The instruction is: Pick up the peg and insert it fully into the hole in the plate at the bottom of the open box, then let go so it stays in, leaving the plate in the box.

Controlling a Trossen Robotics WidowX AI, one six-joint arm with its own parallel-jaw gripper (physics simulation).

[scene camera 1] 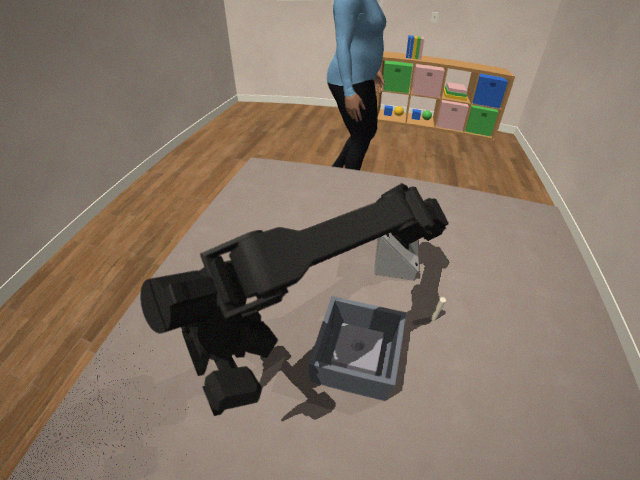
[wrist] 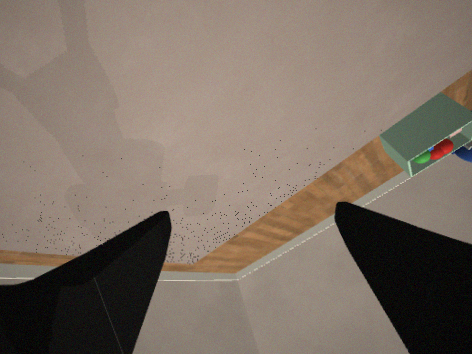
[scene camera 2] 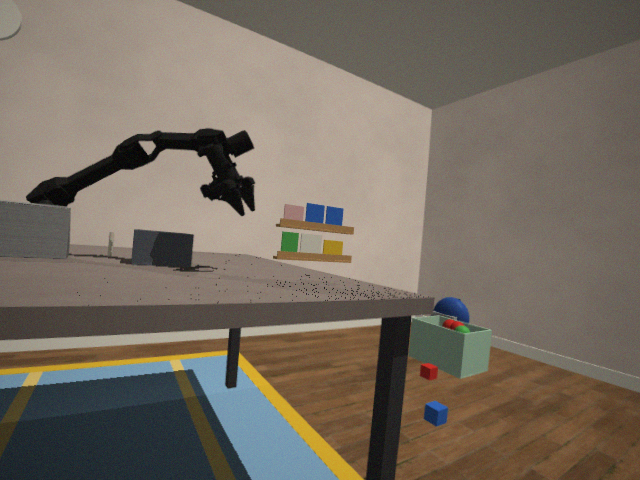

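Seen in the pictures: gripper, fingertip midpoint: (scene camera 1: 208, 393) (wrist: 253, 215) (scene camera 2: 248, 213); arm's base, origin of the base link: (scene camera 2: 42, 221).
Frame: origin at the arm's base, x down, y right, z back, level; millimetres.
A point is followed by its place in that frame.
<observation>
A thin cream peg (scene camera 1: 439, 308) {x 44, y -98, z -189 mm} (scene camera 2: 111, 244) {x 59, y -92, z -184 mm} stands upright on the table, beside the open box and apart from it. The grey-blue open box (scene camera 1: 356, 381) {x 26, y 78, z -388 mm} (scene camera 2: 173, 249) {x 49, y 163, z -323 mm} sits on the table. A light plate (scene camera 1: 366, 360) {x 41, y 62, z -336 mm} lies at its bottom, partly in shadow, with a round dark hole (scene camera 1: 357, 346) near its middle. My gripper (scene camera 2: 248, 212) {x -74, y 300, z -487 mm} (wrist: 253, 215) {x -74, y 300, z -487 mm} is open and empty. It hangs high above the table, beyond the box on the side away from the arm's base, with its fingers pointing down. In scene camera 1 its fingertips cannot be made out clearly.
The arm's grey base block (scene camera 1: 393, 260) {x 33, y 13, z -65 mm} (scene camera 2: 35, 230) {x 25, y 52, z 9 mm} stands on the table (scene camera 1: 491, 387) {x 99, y -223, z -348 mm} behind the box. The arm reaches over the table beside the box. A person (scene camera 1: 356, 62) stands past the far table edge. A green bin (scene camera 2: 449, 346) (wrist: 425, 122) is off the table.
</observation>
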